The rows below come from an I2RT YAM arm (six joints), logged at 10 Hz.
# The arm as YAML. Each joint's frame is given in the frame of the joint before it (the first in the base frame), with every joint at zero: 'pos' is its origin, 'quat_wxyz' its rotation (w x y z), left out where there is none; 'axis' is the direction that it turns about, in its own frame. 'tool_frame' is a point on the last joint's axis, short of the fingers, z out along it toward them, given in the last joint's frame.
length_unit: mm
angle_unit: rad
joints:
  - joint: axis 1
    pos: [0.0, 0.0, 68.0]
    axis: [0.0, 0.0, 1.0]
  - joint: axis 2
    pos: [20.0, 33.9, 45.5]
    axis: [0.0, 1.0, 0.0]
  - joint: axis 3
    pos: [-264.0, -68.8, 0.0]
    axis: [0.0, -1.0, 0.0]
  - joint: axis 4
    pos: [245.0, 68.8, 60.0]
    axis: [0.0, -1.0, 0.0]
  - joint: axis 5
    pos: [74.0, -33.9, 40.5]
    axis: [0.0, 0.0, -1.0]
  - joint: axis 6
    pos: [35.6, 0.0, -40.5]
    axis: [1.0, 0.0, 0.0]
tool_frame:
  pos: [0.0, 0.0, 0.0]
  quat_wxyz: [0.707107, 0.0, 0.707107, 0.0]
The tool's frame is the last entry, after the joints.
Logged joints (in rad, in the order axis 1, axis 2, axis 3, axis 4, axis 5, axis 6), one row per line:
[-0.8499 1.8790 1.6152 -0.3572 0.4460 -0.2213]
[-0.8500 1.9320 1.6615 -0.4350 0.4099 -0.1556]
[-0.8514 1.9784 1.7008 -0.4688 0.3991 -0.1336]
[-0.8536 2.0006 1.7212 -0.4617 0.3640 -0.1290]
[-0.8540 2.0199 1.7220 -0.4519 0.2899 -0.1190]
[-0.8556 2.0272 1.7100 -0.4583 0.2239 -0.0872]
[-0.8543 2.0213 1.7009 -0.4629 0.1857 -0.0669]
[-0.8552 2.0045 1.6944 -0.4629 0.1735 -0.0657]
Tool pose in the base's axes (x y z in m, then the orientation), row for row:
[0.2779 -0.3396 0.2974 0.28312 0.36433 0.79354 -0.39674]
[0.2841 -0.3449 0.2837 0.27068 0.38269 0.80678 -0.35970]
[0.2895 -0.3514 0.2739 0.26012 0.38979 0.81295 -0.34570]
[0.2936 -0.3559 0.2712 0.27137 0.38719 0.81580 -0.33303]
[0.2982 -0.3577 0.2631 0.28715 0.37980 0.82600 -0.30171]
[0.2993 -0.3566 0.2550 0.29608 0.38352 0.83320 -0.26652]
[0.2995 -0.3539 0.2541 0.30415 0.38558 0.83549 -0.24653]
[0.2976 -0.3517 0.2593 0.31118 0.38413 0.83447 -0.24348]
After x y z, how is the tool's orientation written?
As a quaternion, w x y z.
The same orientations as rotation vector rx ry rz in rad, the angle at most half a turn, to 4 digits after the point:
[0.9753 2.1243 -1.0621]
[1.0310 2.1734 -0.9690]
[1.0558 2.2019 -0.9363]
[1.0427 2.1970 -0.8969]
[1.0147 2.2067 -0.8060]
[1.0200 2.2160 -0.7089]
[1.0214 2.2132 -0.6531]
[1.0140 2.2028 -0.6427]

